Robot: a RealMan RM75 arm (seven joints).
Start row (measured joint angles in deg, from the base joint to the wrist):
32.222, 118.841, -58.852, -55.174, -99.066, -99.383, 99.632
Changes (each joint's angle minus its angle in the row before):
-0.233, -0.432, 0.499, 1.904, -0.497, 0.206, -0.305
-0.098, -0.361, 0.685, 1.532, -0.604, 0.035, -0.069
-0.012, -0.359, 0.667, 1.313, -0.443, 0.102, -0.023
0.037, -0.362, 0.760, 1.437, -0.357, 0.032, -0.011
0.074, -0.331, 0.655, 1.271, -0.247, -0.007, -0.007
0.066, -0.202, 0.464, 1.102, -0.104, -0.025, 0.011
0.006, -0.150, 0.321, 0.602, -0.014, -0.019, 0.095
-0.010, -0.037, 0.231, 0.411, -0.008, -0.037, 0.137
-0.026, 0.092, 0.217, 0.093, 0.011, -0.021, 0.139
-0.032, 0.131, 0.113, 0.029, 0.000, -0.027, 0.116
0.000, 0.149, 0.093, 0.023, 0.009, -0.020, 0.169
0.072, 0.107, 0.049, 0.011, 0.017, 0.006, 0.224
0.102, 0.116, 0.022, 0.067, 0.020, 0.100, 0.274
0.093, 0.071, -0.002, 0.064, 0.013, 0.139, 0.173
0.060, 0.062, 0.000, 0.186, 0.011, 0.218, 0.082
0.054, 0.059, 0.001, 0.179, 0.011, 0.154, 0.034
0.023, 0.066, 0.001, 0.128, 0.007, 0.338, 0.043
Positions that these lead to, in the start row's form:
31.989, 118.409, -58.353, -53.270, -99.563, -99.177, 99.327
31.891, 118.048, -57.668, -51.738, -100.167, -99.142, 99.258
31.879, 117.689, -57.001, -50.425, -100.610, -99.040, 99.235
31.916, 117.327, -56.241, -48.988, -100.967, -99.008, 99.224
31.990, 116.996, -55.586, -47.717, -101.214, -99.015, 99.217
32.056, 116.794, -55.122, -46.615, -101.318, -99.040, 99.228
32.062, 116.644, -54.801, -46.013, -101.332, -99.059, 99.323
32.052, 116.607, -54.570, -45.602, -101.340, -99.096, 99.460
32.026, 116.699, -54.353, -45.509, -101.329, -99.117, 99.599
31.994, 116.830, -54.240, -45.480, -101.329, -99.144, 99.715
31.994, 116.979, -54.147, -45.457, -101.320, -99.164, 99.884
32.066, 117.086, -54.098, -45.446, -101.303, -99.158, 100.108
32.168, 117.202, -54.076, -45.379, -101.283, -99.058, 100.382
32.261, 117.273, -54.078, -45.315, -101.270, -98.919, 100.555
32.321, 117.335, -54.078, -45.129, -101.259, -98.701, 100.637
32.375, 117.394, -54.077, -44.950, -101.248, -98.547, 100.671
32.398, 117.460, -54.076, -44.822, -101.241, -98.209, 100.714

